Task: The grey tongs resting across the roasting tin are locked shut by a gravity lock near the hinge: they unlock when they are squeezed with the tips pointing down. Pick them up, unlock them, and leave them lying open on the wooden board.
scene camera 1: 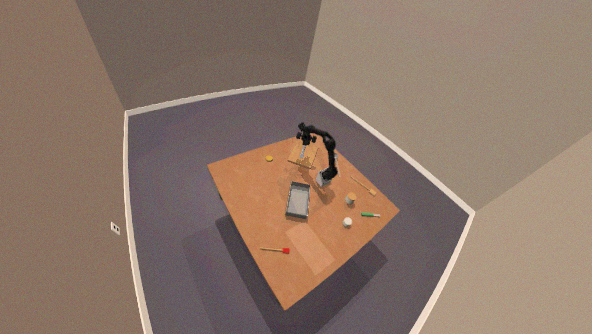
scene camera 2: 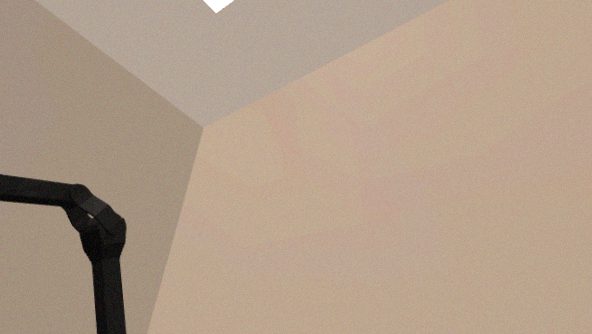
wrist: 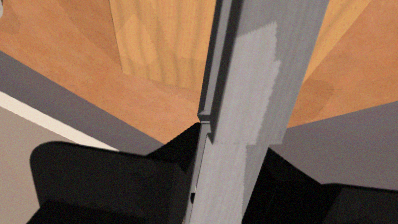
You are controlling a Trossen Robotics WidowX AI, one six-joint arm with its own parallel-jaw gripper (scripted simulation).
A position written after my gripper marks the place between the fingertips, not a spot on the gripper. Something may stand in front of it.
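Note:
My gripper (wrist: pixel 219 134). Roasting tin (scene camera 1: pixel 298 201).

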